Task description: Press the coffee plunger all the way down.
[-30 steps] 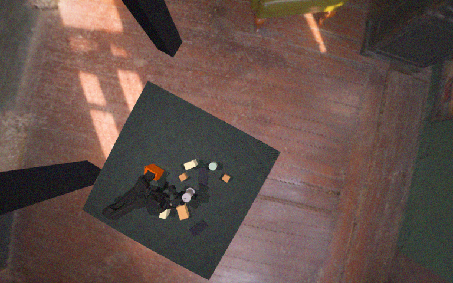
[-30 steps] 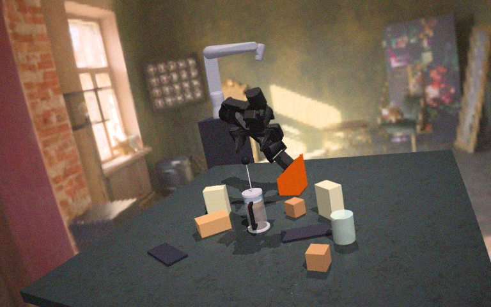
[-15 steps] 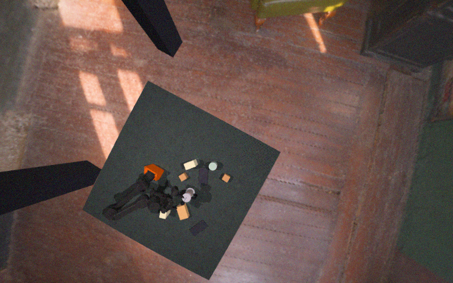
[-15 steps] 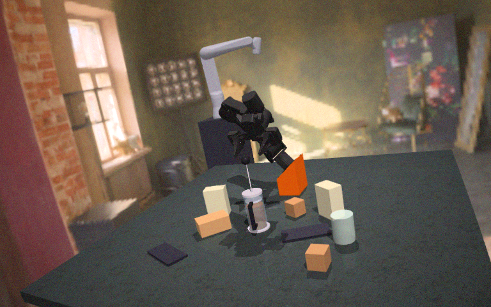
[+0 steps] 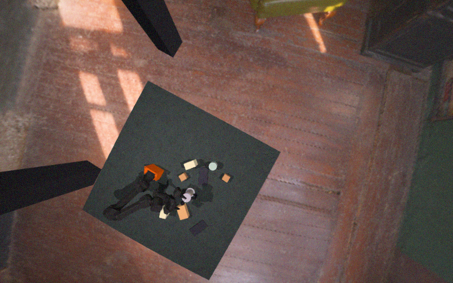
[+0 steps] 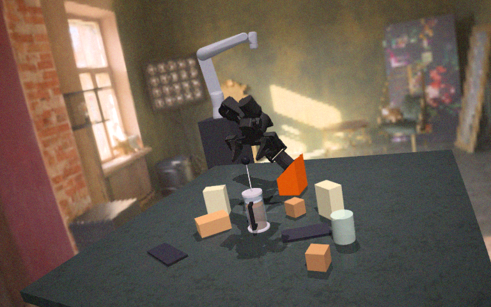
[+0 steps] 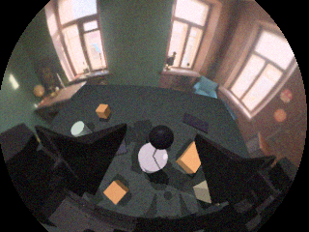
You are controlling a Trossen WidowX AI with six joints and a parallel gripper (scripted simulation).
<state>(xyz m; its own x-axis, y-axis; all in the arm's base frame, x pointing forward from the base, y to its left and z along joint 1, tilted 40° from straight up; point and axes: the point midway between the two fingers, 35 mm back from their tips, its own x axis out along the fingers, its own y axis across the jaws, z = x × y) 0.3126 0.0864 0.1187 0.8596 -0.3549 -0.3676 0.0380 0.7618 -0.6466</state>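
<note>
My gripper tip is now 10 mm short of the coffee press and 120 mm above it. Also, from my gripper tip: pale cylinder: 50 mm ahead, 300 mm to the left, 200 mm below; then orange block: 20 mm ahead, 160 mm to the right, 220 mm below.
</note>
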